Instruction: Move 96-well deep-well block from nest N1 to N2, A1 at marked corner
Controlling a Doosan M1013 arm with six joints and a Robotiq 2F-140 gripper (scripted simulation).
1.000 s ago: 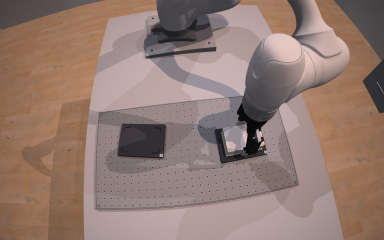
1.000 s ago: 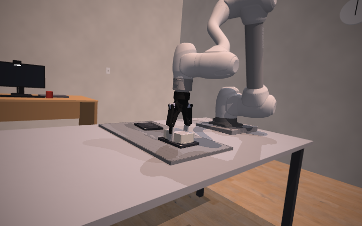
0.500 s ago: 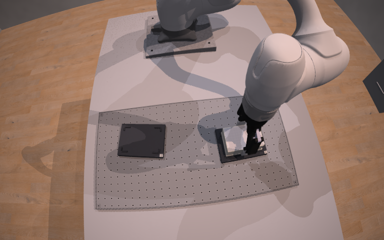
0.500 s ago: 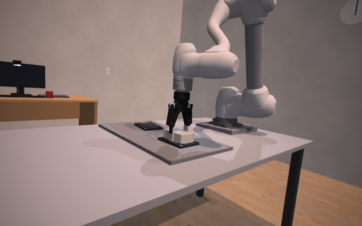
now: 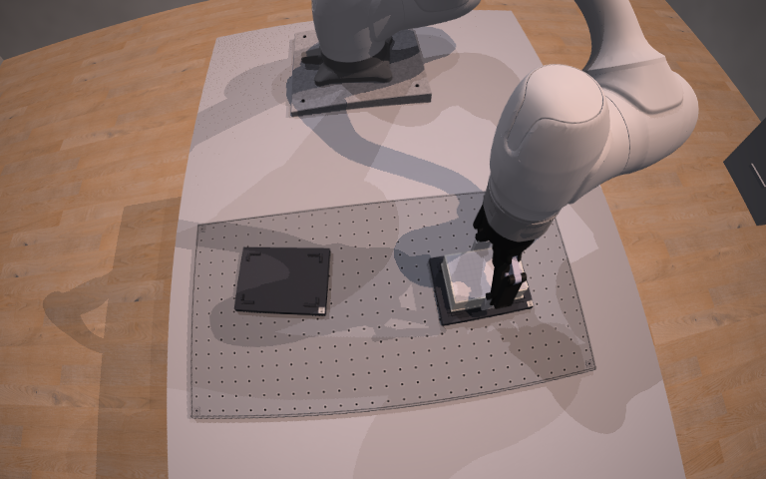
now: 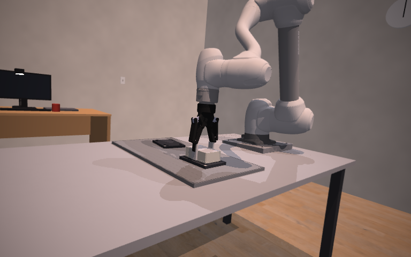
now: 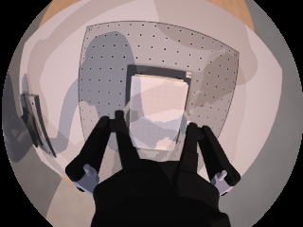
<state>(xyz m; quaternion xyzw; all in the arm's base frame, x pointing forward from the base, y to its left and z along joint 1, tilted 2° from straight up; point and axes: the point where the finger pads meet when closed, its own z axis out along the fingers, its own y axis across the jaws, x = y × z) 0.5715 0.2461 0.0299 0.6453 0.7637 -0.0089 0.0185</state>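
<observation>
Now: the plate nest N1 40 mm below my hand. From my hand the other things lie so: 96-well deep-well block: 10 mm below; then plate nest N2: 340 mm to the right, 40 mm below.
</observation>
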